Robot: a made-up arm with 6 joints. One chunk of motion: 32 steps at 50 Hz.
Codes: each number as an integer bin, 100 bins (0 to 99) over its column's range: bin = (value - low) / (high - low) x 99, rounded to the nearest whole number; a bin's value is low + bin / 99 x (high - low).
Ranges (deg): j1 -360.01..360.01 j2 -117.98..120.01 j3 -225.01..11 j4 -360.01..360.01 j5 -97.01..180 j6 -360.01..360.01
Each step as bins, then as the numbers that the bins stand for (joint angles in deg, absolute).
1 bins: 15 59 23 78 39 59
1 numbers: -250.92 23.85 -170.18 207.28 12.12 69.09
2 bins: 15 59 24 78 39 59
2 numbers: -250.92 23.85 -167.80 207.28 12.12 69.09
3 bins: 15 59 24 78 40 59
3 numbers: -250.92 23.85 -167.80 207.28 14.91 69.09
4 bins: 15 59 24 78 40 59
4 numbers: -250.92 23.85 -167.80 207.28 14.91 69.09
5 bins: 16 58 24 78 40 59
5 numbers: -243.64 21.45 -167.80 207.28 14.91 69.09
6 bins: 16 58 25 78 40 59
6 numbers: -243.64 21.45 -165.41 207.28 14.91 69.09
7 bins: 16 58 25 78 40 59
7 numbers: -243.64 21.45 -165.41 207.28 14.91 69.09
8 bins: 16 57 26 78 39 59
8 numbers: -243.64 19.04 -163.03 207.28 12.12 69.09
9 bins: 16 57 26 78 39 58
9 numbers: -243.64 19.04 -163.03 207.28 12.12 61.82
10 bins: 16 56 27 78 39 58
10 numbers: -243.64 16.64 -160.64 207.28 12.12 61.82
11 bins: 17 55 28 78 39 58
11 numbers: -236.37 14.24 -158.26 207.28 12.12 61.82
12 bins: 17 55 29 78 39 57
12 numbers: -236.37 14.24 -155.88 207.28 12.12 54.55
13 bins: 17 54 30 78 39 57
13 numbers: -236.37 11.83 -153.49 207.28 12.12 54.55
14 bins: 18 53 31 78 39 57
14 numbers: -229.10 9.43 -151.11 207.28 12.12 54.55
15 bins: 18 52 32 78 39 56
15 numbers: -229.10 7.02 -148.72 207.28 12.12 47.27
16 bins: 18 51 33 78 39 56
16 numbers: -229.10 4.62 -146.34 207.28 12.12 47.27
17 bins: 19 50 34 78 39 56
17 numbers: -221.82 2.22 -143.96 207.28 12.12 47.27
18 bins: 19 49 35 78 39 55
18 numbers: -221.82 -0.19 -141.57 207.28 12.12 40.00
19 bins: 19 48 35 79 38 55
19 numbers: -221.82 -2.59 -141.57 214.55 9.32 40.00
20 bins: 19 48 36 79 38 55
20 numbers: -221.82 -2.59 -139.19 214.55 9.32 40.00
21 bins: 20 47 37 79 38 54
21 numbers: -214.55 -4.99 -136.80 214.55 9.32 32.73
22 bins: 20 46 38 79 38 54
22 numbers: -214.55 -7.40 -134.42 214.55 9.32 32.73
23 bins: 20 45 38 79 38 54
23 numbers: -214.55 -9.80 -134.42 214.55 9.32 32.73
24 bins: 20 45 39 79 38 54
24 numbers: -214.55 -9.80 -132.04 214.55 9.32 32.73
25 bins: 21 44 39 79 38 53
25 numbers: -207.28 -12.21 -132.04 214.55 9.32 25.46
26 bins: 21 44 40 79 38 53
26 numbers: -207.28 -12.21 -129.65 214.55 9.32 25.46
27 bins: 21 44 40 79 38 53
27 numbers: -207.28 -12.21 -129.65 214.55 9.32 25.46
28 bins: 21 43 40 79 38 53
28 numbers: -207.28 -14.61 -129.65 214.55 9.32 25.46
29 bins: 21 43 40 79 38 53
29 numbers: -207.28 -14.61 -129.65 214.55 9.32 25.46
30 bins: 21 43 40 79 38 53
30 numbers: -207.28 -14.61 -129.65 214.55 9.32 25.46
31 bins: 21 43 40 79 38 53
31 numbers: -207.28 -14.61 -129.65 214.55 9.32 25.46
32 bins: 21 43 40 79 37 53
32 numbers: -207.28 -14.61 -129.65 214.55 6.52 25.46
